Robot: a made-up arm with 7 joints.
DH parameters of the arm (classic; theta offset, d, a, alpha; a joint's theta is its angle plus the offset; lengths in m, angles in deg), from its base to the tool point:
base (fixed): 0 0.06 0 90
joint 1: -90 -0.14 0.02 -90
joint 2: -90 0.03 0.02 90
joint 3: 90 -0.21 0 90
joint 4: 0 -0.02 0.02 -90
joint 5: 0 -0.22 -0.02 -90
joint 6: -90 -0.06 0 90
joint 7: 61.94 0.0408 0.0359 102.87
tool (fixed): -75.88 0.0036 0 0
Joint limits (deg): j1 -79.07..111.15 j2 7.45..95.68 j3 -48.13..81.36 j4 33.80..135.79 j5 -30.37..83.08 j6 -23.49..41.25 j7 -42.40..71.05
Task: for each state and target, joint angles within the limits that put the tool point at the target. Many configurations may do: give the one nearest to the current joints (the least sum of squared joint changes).
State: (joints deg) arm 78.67 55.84 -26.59 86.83 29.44 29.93 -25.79
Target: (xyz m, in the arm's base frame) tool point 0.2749 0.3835 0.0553
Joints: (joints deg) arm 58.82 72.36 -33.60 62.03 22.64 22.99 -23.58
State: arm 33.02 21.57 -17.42 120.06 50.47 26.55 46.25
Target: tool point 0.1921 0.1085 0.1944
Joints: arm 66.06 21.37 -1.07 126.22 50.93 22.13 48.90
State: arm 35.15 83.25 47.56 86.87 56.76 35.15 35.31
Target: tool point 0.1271 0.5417 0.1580
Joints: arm 42.50 86.09 40.43 35.86 45.55 5.34 60.71
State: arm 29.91 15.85 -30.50 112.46 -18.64 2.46 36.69
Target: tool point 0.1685 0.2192 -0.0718
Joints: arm -13.14 21.86 13.19 134.93 -30.37 14.78 26.66
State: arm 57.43 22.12 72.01 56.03 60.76 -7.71 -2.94
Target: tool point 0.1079 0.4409 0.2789
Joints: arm 104.68 46.73 53.54 56.82 63.29 -22.23 2.79
